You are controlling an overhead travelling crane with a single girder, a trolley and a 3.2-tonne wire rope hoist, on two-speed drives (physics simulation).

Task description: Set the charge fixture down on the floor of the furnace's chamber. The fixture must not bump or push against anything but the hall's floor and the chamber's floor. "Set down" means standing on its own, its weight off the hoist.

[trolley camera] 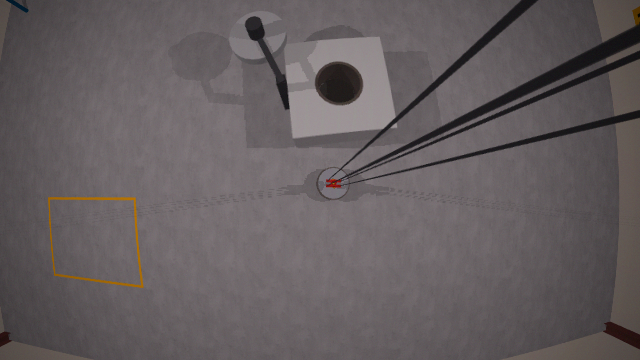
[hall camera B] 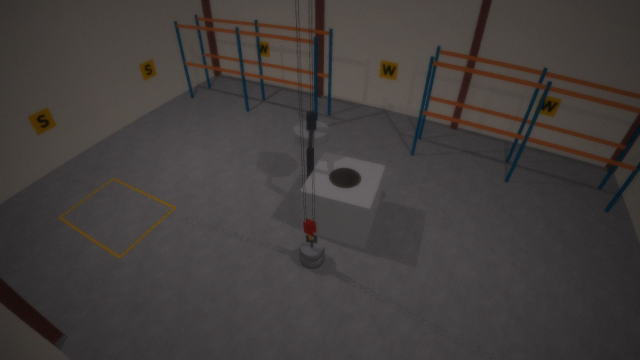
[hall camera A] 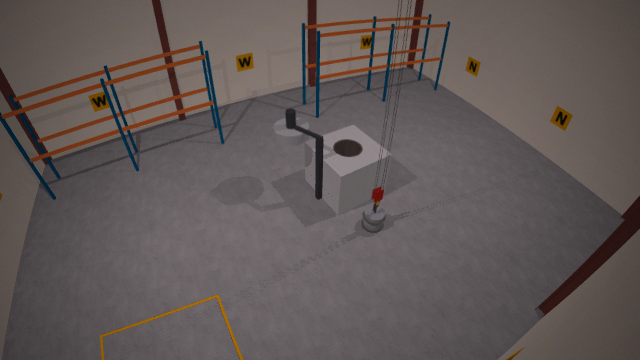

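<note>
The charge fixture (hall camera A: pixel 373 220) (hall camera B: pixel 312 256) (trolley camera: pixel 325 192), a grey stack of round discs, is upright at floor level, outside the furnace; whether it touches the floor I cannot tell. My hook (hall camera A: pixel 377 204) (hall camera B: pixel 311 239) (trolley camera: pixel 333 183) is directly above it and attached to its top stem, under the red block. The ropes look straight. The furnace (hall camera A: pixel 370 150) (hall camera B: pixel 367 170) (trolley camera: pixel 310 120) is a white block with a round dark opening (hall camera A: pixel 347 148) (hall camera B: pixel 345 178) (trolley camera: pixel 339 83) in its top. In the trolley view the fixture is below the furnace, apart from it. The chamber's floor is dark and unclear.
The round lid (hall camera A: pixel 282 129) (hall camera B: pixel 320 131) (trolley camera: pixel 240 45) hangs beside the furnace on a dark swing arm (hall camera A: pixel 319 170) (trolley camera: pixel 270 60). Blue and orange racks (hall camera A: pixel 318 75) (hall camera B: pixel 243 70) stand along the W wall. A yellow outlined square (hall camera A: pixel 160 316) (hall camera B: pixel 145 193) (trolley camera: pixel 92 198) marks the floor.
</note>
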